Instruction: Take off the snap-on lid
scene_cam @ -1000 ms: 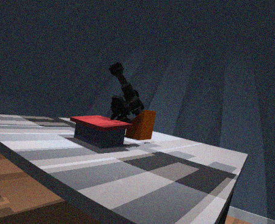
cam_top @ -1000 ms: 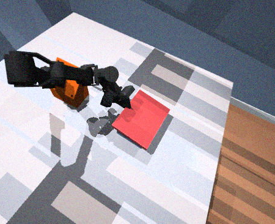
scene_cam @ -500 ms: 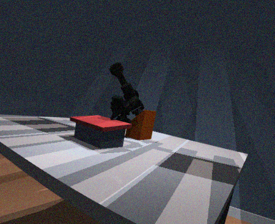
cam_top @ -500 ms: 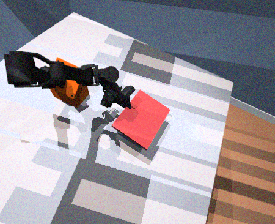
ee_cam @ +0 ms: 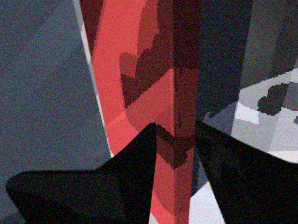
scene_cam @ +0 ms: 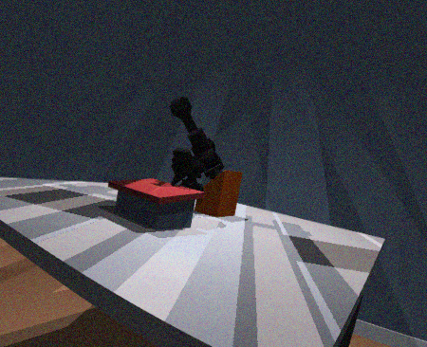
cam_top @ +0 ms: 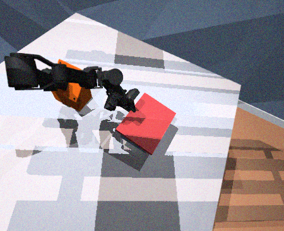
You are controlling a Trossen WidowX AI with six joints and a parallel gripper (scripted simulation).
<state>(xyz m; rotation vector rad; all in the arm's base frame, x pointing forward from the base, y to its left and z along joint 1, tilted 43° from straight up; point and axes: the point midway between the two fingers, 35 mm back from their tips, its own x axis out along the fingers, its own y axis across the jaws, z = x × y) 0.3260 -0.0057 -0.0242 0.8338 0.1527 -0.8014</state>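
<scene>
Now: the red lid 80 mm ahead of my gripper tip and 10 mm to the right of it. Also, from my gripper tip: storage box: 70 mm ahead, 10 mm to the right, 50 mm below.
</scene>
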